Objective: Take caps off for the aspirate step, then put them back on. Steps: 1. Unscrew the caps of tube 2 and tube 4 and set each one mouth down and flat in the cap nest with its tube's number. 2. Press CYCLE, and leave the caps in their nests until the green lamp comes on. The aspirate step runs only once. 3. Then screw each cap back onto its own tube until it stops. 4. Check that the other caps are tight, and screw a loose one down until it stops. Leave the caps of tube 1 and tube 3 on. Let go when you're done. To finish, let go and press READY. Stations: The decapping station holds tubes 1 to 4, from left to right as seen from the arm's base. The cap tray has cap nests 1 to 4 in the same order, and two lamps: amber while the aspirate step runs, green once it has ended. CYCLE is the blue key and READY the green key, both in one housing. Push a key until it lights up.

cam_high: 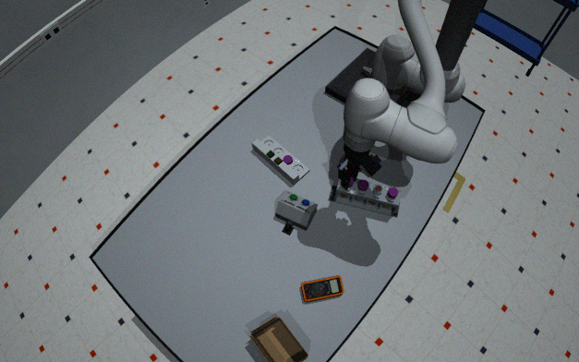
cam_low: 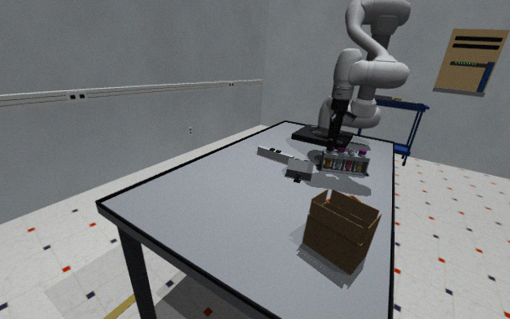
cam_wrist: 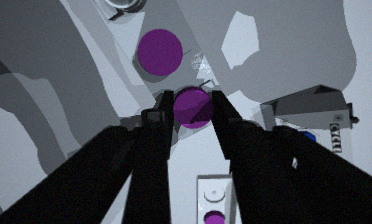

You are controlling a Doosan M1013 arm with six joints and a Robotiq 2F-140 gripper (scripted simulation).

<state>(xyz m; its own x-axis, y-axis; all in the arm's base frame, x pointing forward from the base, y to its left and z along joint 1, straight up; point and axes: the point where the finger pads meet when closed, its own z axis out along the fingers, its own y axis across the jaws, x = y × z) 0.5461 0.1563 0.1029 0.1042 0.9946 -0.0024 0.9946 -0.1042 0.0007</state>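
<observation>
My gripper is now 2 cm past the purple cap, 5 cm to the right of it and 3 cm above it. Also, from my hand: green key: 14 cm ahead, 12 cm to the right, 8 cm below; blue key: 13 cm ahead, 7 cm to the right, 8 cm below; key housing: 15 cm ahead, 9 cm to the right, 9 cm below.
</observation>
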